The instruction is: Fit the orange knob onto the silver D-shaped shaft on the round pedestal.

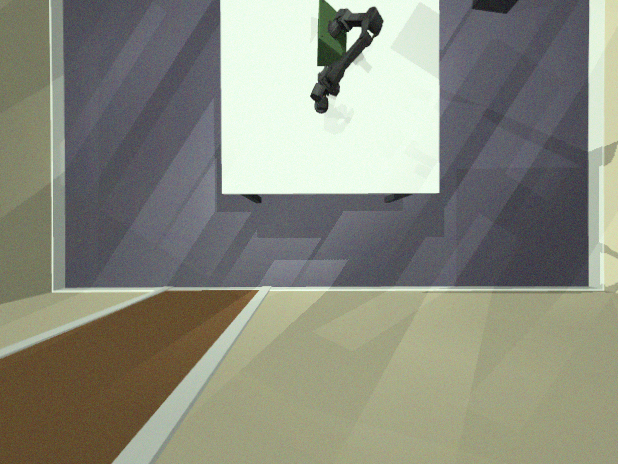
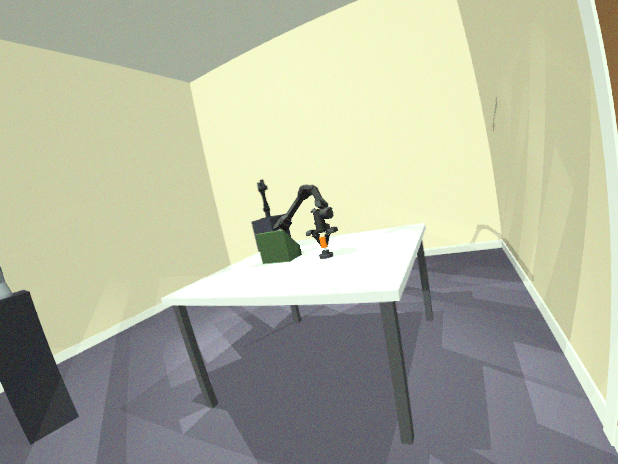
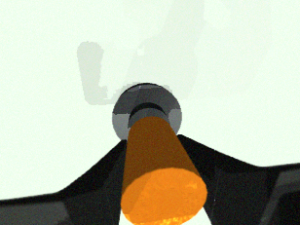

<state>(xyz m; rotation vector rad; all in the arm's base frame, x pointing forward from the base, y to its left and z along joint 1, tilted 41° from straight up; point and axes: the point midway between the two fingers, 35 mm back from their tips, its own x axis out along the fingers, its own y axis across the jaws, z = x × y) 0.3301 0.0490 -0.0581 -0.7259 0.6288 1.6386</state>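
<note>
Right now my gripper tip is 30 mm below the orange knob. The rest, counted from my gripper tip: pedestal 40 mm below.
</note>
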